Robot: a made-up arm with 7 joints. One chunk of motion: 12 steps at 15 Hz.
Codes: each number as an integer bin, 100 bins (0 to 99) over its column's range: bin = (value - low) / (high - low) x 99, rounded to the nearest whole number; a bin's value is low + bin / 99 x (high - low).
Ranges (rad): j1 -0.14..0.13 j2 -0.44..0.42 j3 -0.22..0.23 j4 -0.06..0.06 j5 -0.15..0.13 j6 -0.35..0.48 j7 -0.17..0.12
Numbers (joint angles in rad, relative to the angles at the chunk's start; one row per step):
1: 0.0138 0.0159 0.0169 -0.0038 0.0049 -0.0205 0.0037
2: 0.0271 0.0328 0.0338 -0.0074 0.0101 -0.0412 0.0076
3: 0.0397 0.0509 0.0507 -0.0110 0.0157 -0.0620 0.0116
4: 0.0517 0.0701 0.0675 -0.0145 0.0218 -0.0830 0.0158
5: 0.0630 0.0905 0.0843 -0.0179 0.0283 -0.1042 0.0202
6: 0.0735 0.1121 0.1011 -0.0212 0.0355 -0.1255 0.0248
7: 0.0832 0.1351 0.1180 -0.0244 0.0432 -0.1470 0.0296
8: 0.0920 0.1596 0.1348 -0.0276 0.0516 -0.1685 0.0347
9: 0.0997 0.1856 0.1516 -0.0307 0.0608 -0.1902 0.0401
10: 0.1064 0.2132 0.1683 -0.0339 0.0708 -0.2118 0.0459
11: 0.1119 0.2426 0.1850 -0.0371 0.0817 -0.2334 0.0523
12: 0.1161 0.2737 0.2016 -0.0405 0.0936 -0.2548 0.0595
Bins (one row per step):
1: 56 52 52 46 55 39 59
2: 61 54 56 43 57 37 61
3: 66 57 60 40 59 34 62
4: 70 59 63 38 61 32 63
5: 74 61 67 35 63 29 65
6: 78 64 71 32 66 27 67
7: 82 66 74 29 68 24 68
8: 85 69 78 27 71 22 70
9: 88 72 82 24 75 19 72
10: 90 75 85 22 78 16 74
11: 92 79 89 19 82 14 76
12: 94 82 93 16 86 11 78

